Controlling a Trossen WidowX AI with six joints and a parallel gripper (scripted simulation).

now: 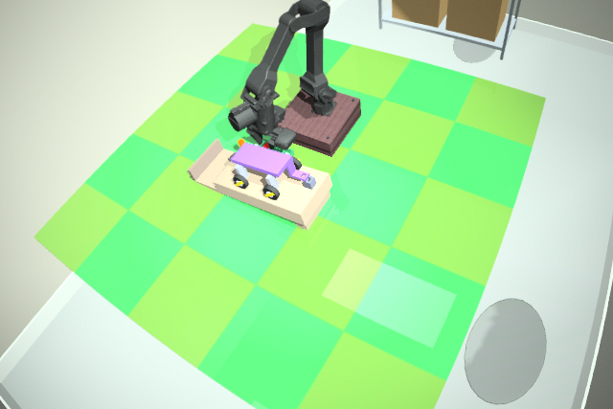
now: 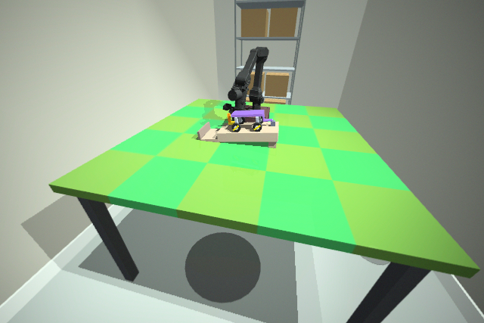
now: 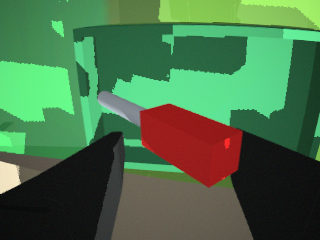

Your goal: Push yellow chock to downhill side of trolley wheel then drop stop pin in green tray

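Right now my gripper tip is 130 mm short of the purple trolley, 80 mm to the right of it and 70 mm below it. The rest, counted from my gripper tip: raised end wall: 180 mm to the right, 100 mm ahead, 20 mm below; beige ramp: 130 mm ahead, 90 mm to the left; stop pin: 10 mm to the right, 10 mm below, 10 mm behind.
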